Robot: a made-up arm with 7 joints. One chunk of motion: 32 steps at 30 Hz.
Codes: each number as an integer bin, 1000 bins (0 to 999) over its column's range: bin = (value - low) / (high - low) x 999, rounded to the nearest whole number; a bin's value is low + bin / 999 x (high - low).
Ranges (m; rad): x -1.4..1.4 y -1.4..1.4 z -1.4..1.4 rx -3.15..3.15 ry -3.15..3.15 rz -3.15..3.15
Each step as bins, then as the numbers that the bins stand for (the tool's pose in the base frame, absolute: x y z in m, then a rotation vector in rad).
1 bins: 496 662 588 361 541 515
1 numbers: -0.0098 0.4555 0.2480 -0.8734 0.2617 0.0977
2 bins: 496 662 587 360 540 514
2 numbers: -0.0098 0.4555 0.2452 -0.8797 0.2554 0.0914
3 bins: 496 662 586 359 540 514
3 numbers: -0.0098 0.4555 0.2424 -0.8860 0.2554 0.0914
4 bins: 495 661 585 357 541 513
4 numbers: -0.0126 0.4527 0.2396 -0.8986 0.2617 0.0851
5 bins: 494 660 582 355 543 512
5 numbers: -0.0154 0.4498 0.2312 -0.9113 0.2743 0.0788
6 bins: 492 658 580 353 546 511
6 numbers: -0.0210 0.4442 0.2256 -0.9239 0.2932 0.0725
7 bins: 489 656 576 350 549 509
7 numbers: -0.0294 0.4386 0.2144 -0.9428 0.3122 0.0599
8 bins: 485 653 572 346 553 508
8 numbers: -0.0406 0.4302 0.2032 -0.9680 0.3374 0.0536
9 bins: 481 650 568 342 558 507
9 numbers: -0.0519 0.4218 0.1920 -0.9932 0.3689 0.0473
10 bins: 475 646 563 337 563 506
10 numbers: -0.0687 0.4106 0.1780 -1.0248 0.4005 0.0410
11 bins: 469 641 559 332 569 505
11 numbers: -0.0855 0.3966 0.1668 -1.0563 0.4383 0.0347
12 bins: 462 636 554 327 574 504
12 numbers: -0.1051 0.3826 0.1528 -1.0878 0.4698 0.0284
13 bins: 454 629 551 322 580 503
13 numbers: -0.1275 0.3630 0.1443 -1.1194 0.5077 0.0221
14 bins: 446 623 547 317 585 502
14 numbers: -0.1499 0.3461 0.1331 -1.1509 0.5392 0.0158
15 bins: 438 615 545 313 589 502
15 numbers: -0.1724 0.3237 0.1275 -1.1761 0.5644 0.0158
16 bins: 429 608 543 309 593 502
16 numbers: -0.1976 0.3041 0.1219 -1.2014 0.5896 0.0158
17 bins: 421 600 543 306 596 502
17 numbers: -0.2200 0.2817 0.1219 -1.2203 0.6086 0.0158
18 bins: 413 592 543 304 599 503
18 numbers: -0.2424 0.2593 0.1219 -1.2329 0.6275 0.0221
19 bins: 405 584 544 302 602 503
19 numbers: -0.2649 0.2368 0.1247 -1.2455 0.6464 0.0221
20 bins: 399 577 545 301 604 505
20 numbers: -0.2817 0.2172 0.1275 -1.2518 0.6590 0.0347
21 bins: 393 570 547 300 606 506
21 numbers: -0.2985 0.1976 0.1331 -1.2581 0.6716 0.0410
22 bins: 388 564 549 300 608 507
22 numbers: -0.3125 0.1808 0.1387 -1.2581 0.6842 0.0473
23 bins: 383 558 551 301 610 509
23 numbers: -0.3265 0.1640 0.1443 -1.2518 0.6968 0.0599
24 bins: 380 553 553 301 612 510
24 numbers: -0.3349 0.1499 0.1499 -1.2518 0.7095 0.0662
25 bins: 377 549 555 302 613 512
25 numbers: -0.3433 0.1387 0.1556 -1.2455 0.7158 0.0788
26 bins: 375 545 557 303 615 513
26 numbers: -0.3489 0.1275 0.1612 -1.2392 0.7284 0.0851
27 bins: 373 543 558 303 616 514
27 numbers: -0.3546 0.1219 0.1640 -1.2392 0.7347 0.0914
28 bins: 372 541 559 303 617 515
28 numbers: -0.3574 0.1163 0.1668 -1.2392 0.7410 0.0977
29 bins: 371 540 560 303 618 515
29 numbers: -0.3602 0.1135 0.1696 -1.2392 0.7473 0.0977
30 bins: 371 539 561 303 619 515
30 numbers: -0.3602 0.1107 0.1724 -1.2392 0.7536 0.0977
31 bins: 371 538 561 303 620 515
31 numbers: -0.3602 0.1079 0.1724 -1.2392 0.7599 0.0977
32 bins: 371 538 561 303 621 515
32 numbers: -0.3602 0.1079 0.1724 -1.2392 0.7662 0.0977
